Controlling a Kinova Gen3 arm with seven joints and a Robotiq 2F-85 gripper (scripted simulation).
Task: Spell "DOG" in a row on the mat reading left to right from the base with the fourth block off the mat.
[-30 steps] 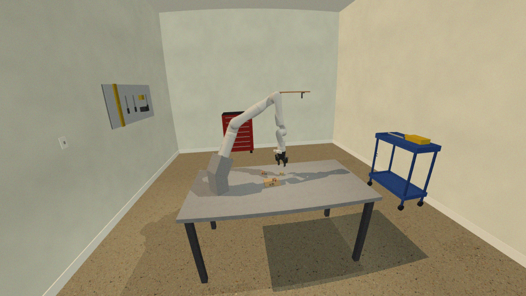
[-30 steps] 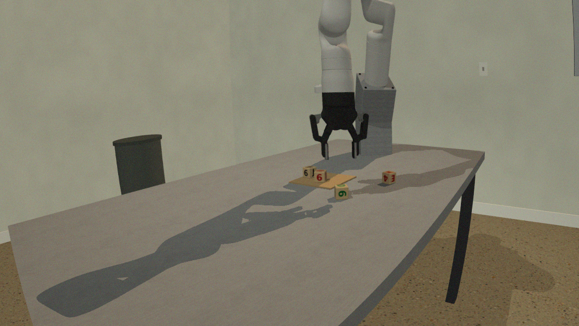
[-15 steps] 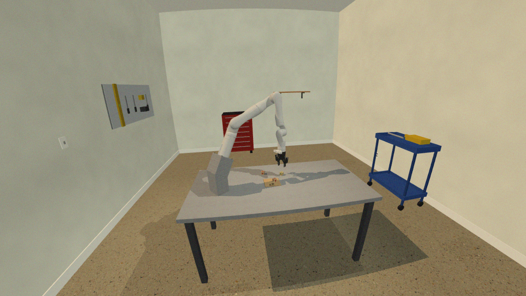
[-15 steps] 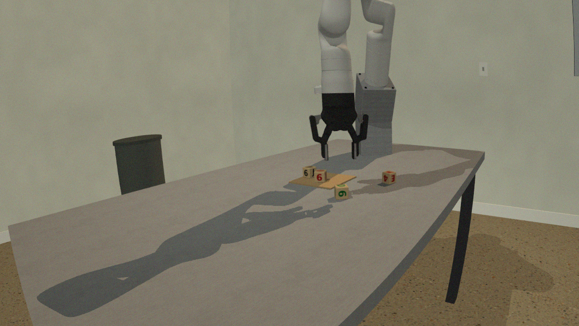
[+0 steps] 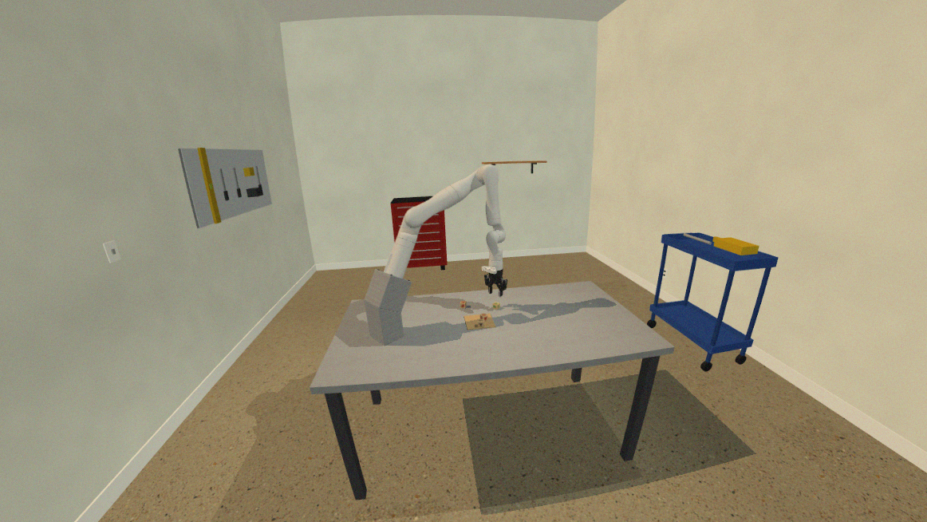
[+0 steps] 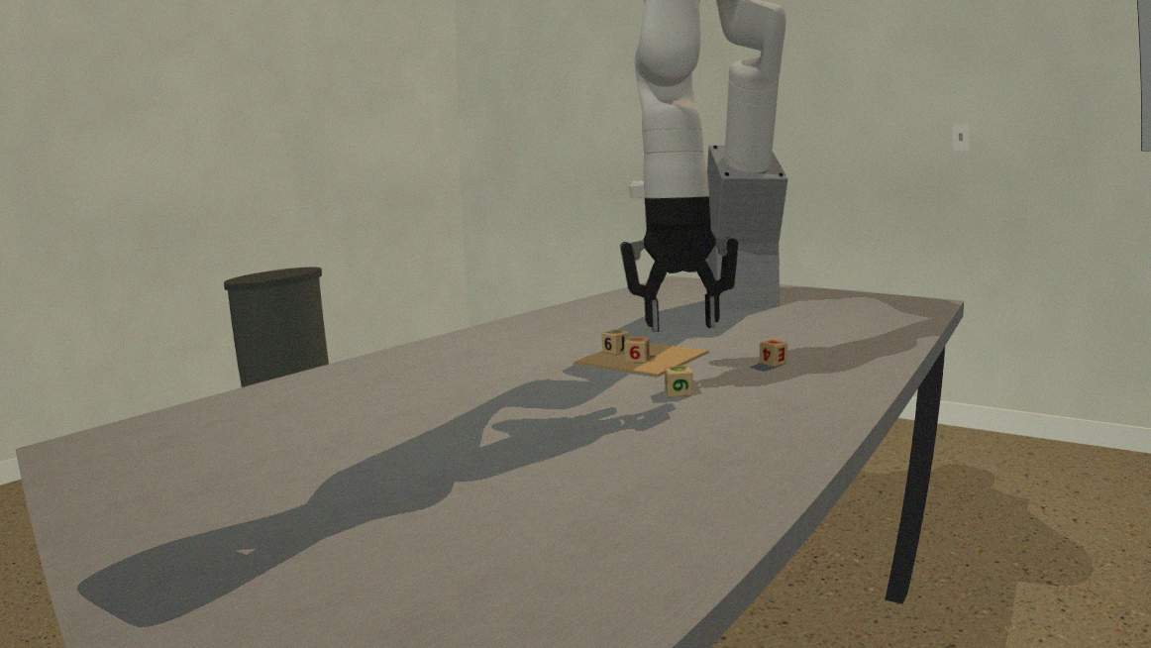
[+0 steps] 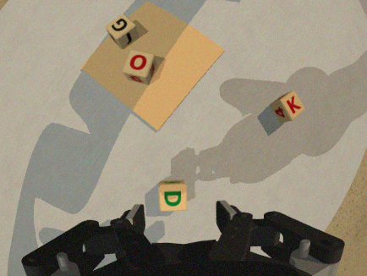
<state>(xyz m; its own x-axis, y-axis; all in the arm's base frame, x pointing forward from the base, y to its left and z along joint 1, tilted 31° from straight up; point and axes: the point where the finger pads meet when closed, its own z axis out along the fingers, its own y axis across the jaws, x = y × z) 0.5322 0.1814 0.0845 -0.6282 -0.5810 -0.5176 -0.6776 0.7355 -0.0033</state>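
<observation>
My hand is 80 mm above the D block. Also, from my hand: O block (140 mm to the right, 70 mm below, 70 mm behind); tan mat (150 mm to the right, 100 mm behind, 90 mm below); G block (190 mm to the right, 90 mm behind, 70 mm below).
</observation>
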